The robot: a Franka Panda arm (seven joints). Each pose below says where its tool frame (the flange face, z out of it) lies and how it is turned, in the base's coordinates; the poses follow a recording.
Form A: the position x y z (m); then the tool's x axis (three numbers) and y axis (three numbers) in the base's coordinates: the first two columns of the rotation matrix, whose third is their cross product.
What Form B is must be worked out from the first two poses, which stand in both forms.
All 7 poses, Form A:
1: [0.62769 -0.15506 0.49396 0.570 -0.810 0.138 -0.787 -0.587 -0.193]
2: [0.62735 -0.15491 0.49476 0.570 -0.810 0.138 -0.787 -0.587 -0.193]
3: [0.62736 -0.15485 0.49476 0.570 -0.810 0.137 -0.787 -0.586 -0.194]
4: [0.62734 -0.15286 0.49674 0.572 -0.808 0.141 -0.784 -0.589 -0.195]
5: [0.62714 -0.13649 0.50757 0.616 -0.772 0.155 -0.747 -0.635 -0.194]
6: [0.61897 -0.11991 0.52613 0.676 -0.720 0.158 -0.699 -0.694 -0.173]
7: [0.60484 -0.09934 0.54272 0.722 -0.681 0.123 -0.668 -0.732 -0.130]
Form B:
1:
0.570 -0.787 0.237 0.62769
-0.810 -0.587 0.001 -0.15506
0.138 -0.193 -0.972 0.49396
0 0 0 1

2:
0.570 -0.787 0.237 0.62735
-0.810 -0.587 0.001 -0.15491
0.138 -0.193 -0.972 0.49476
0 0 0 1

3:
0.570 -0.787 0.237 0.62736
-0.810 -0.586 0.003 -0.15485
0.137 -0.194 -0.971 0.49476
0 0 0 1

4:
0.572 -0.784 0.241 0.62734
-0.808 -0.589 0.001 -0.15286
0.141 -0.195 -0.970 0.49674
0 0 0 1

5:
0.616 -0.747 0.248 0.62714
-0.772 -0.635 0.004 -0.13649
0.155 -0.194 -0.968 0.50757
0 0 0 1

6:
0.676 -0.699 0.234 0.61897
-0.720 -0.694 0.007 -0.11991
0.158 -0.173 -0.972 0.52613
0 0 0 1

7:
0.722 -0.668 0.179 0.60484
-0.681 -0.732 0.012 -0.09934
0.123 -0.130 -0.983 0.54272
0 0 0 1

